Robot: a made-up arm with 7 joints. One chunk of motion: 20 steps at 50 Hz.
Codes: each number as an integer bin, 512 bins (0 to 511) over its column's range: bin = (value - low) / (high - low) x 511, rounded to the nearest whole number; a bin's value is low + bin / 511 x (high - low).
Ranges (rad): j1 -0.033..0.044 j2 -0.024..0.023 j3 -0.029..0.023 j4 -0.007..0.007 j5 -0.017..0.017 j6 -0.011..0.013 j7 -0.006..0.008
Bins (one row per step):
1: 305 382 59 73 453 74 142
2: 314 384 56 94 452 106 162
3: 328 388 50 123 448 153 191
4: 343 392 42 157 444 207 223
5: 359 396 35 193 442 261 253
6: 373 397 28 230 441 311 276
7: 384 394 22 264 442 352 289
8: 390 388 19 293 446 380 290
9: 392 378 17 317 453 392 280
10: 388 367 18 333 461 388 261
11: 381 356 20 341 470 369 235
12: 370 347 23 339 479 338 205
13: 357 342 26 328 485 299 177
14: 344 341 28 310 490 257 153
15: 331 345 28 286 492 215 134
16: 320 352 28 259 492 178 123
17: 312 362 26 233 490 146 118
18: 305 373 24 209 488 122 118
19: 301 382 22 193 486 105 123
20: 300 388 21 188 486 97 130
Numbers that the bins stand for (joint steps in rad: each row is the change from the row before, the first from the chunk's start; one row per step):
1: 0.01296 0.01114 -0.02300 -0.00500 0.01314 -0.00752 -0.00211
2: 0.01432 0.01132 -0.02330 -0.00442 0.01307 -0.00602 -0.00156
3: 0.01642 0.01169 -0.02391 -0.00363 0.01281 -0.00381 -0.00077
4: 0.01868 0.01205 -0.02473 -0.00270 0.01254 -0.00128 0.00011
5: 0.02110 0.01242 -0.02544 -0.00171 0.01241 0.00126 0.00093
6: 0.02321 0.01251 -0.02615 -0.00070 0.01234 0.00361 0.00156
7: 0.02486 0.01224 -0.02676 0.00023 0.01241 0.00553 0.00192
8: 0.02577 0.01169 -0.02707 0.00103 0.01268 0.00685 0.00195
9: 0.02607 0.01077 -0.02727 0.00168 0.01314 0.00741 0.00167
10: 0.02547 0.00976 -0.02717 0.00212 0.01367 0.00722 0.00115
11: 0.02441 0.00874 -0.02696 0.00234 0.01427 0.00633 0.00044
12: 0.02275 0.00792 -0.02666 0.00229 0.01487 0.00487 -0.00038
13: 0.02079 0.00746 -0.02635 0.00199 0.01527 0.00304 -0.00115
14: 0.01884 0.00736 -0.02615 0.00149 0.01560 0.00107 -0.00181
15: 0.01688 0.00773 -0.02615 0.00084 0.01574 -0.00090 -0.00233
16: 0.01522 0.00838 -0.02615 0.00010 0.01574 -0.00264 -0.00263
17: 0.01401 0.00930 -0.02635 -0.00062 0.01560 -0.00414 -0.00277
18: 0.01296 0.01031 -0.02656 -0.00127 0.01547 -0.00527 -0.00277
19: 0.01236 0.01114 -0.02676 -0.00171 0.01534 -0.00607 -0.00263
20: 0.01221 0.01169 -0.02686 -0.00185 0.01534 -0.00644 -0.00244

